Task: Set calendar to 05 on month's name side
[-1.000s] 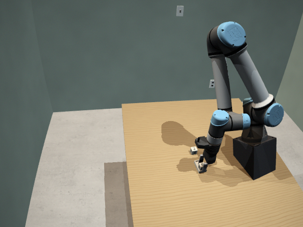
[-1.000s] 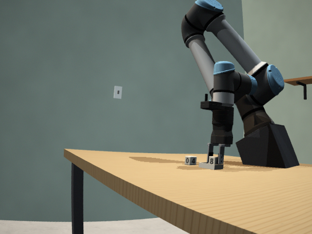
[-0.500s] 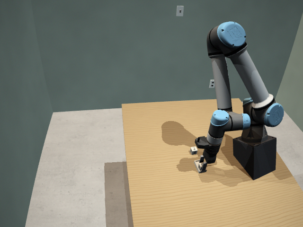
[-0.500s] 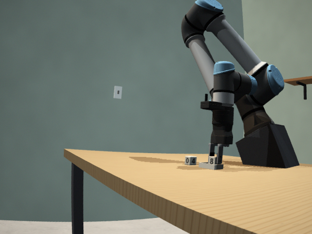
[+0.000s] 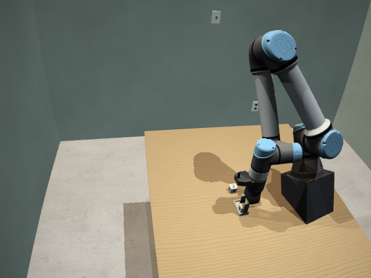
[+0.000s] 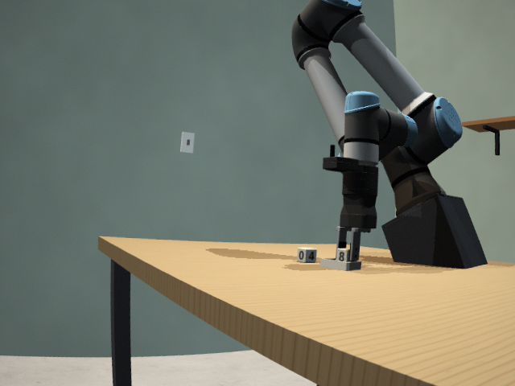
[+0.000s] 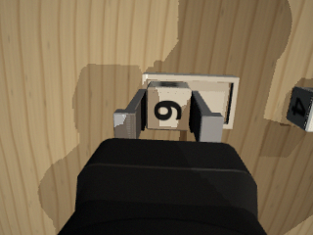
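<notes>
Right now the small calendar tray is 20 mm to the right of my hand and 30 mm below it.
</notes>
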